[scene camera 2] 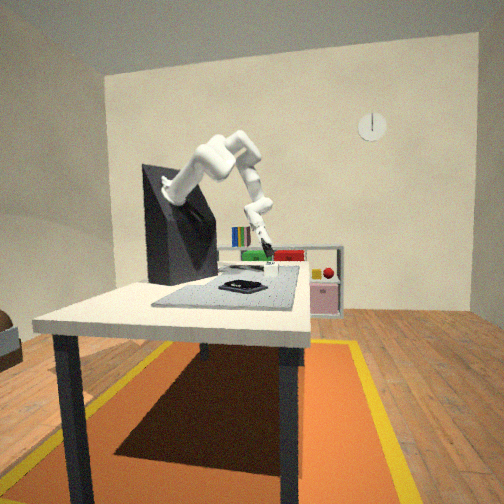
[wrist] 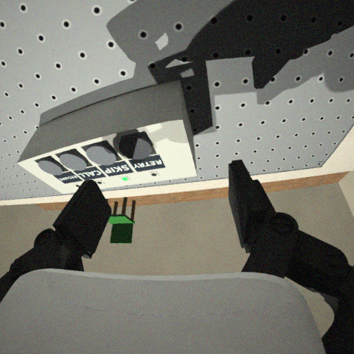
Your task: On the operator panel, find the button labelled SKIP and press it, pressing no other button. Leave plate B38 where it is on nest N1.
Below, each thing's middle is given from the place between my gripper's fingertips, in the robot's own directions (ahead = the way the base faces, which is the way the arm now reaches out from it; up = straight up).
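There is the operator panel (wrist: 160,111), and my hand is 6 cm to the left of it, 2 cm past it and 6 cm above it.
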